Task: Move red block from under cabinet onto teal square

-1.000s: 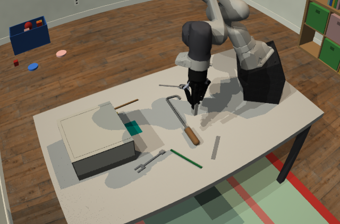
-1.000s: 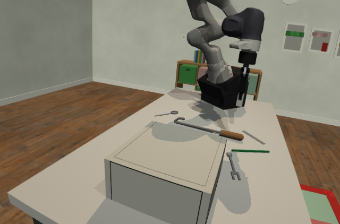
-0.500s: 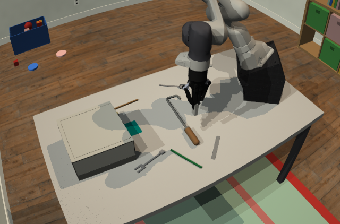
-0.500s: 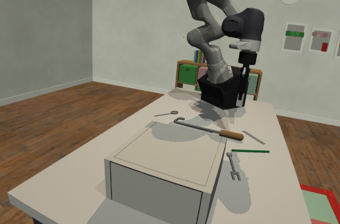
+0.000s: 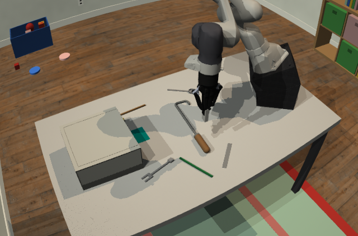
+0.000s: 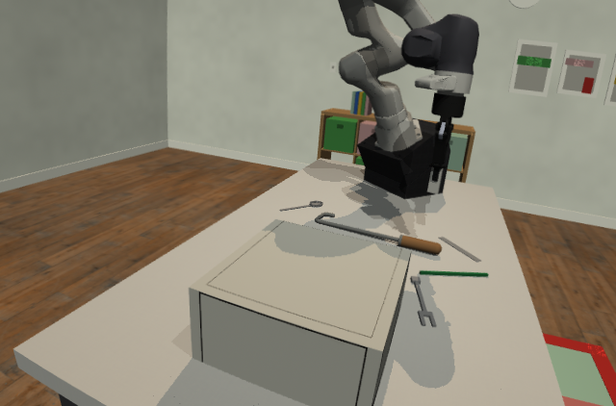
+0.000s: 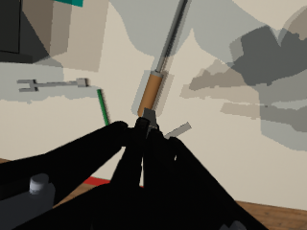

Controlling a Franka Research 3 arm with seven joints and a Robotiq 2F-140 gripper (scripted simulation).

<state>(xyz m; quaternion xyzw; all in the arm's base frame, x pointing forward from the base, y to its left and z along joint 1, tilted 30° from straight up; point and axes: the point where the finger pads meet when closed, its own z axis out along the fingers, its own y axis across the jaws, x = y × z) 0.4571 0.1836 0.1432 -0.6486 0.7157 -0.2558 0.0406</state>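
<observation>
The grey strip lies 60 mm behind my hand, 100 mm to the left of it and 200 mm below it. Also, from my hand: tool with grey shaft: 60 mm behind, 140 mm to the right, 190 mm below; grey forked tool: 230 mm ahead, 200 mm below; green stick: 100 mm ahead, 80 mm to the left, 200 mm below.
</observation>
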